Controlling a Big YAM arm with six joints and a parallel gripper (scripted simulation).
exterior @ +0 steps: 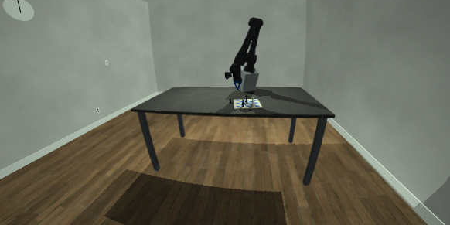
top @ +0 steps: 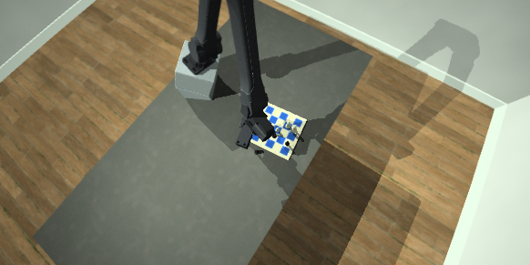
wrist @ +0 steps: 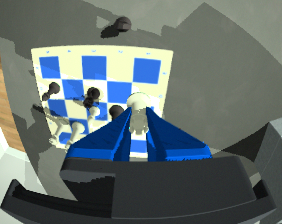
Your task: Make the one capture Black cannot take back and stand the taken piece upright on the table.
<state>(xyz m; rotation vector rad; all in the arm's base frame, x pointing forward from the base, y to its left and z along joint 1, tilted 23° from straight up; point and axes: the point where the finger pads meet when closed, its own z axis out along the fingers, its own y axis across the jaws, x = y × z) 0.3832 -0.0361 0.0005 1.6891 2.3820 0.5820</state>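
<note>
Now: hand 40 mm short of the cream chessboard, 90 mm to the right of it and 110 mm above it. The rest, counted from my hand: black piece 40 mm ahead, 50 mm to the right, 100 mm below; then white piece right at my hand.
</note>
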